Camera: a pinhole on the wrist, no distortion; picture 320 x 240 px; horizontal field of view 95.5 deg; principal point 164.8 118.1 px. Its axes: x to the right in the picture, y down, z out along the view. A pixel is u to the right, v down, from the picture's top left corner.
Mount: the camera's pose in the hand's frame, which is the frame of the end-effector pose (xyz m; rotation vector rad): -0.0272 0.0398 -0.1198 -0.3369 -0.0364 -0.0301
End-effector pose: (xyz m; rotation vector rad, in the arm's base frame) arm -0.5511 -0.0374 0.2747 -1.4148 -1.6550 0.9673
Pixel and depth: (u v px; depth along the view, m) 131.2 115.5 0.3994
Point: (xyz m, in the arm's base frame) -0.6917 -0.1702 0.0039
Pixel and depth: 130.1 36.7 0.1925
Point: -0.6255 -0.1267 0.2249
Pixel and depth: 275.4 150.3 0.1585
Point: -0.5292 0.0628 0.1604
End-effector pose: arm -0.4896 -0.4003 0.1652 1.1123 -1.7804 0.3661
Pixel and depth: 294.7 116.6 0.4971
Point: -0.8996 -0.7523 0.3670
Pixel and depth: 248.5 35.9 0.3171
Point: -0.6224 -0.6512 0.1568
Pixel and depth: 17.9 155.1 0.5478
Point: -0.9067 -0.1118 -0.4135
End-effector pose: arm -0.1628 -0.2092 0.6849 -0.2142 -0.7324 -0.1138
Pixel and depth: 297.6 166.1 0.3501
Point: -0.0266 0.0760 0.9717
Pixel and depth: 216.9 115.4 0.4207
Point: -0.2373 0.0177 0.9398
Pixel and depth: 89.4 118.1 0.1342
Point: -0.2246 -0.1220 0.6066
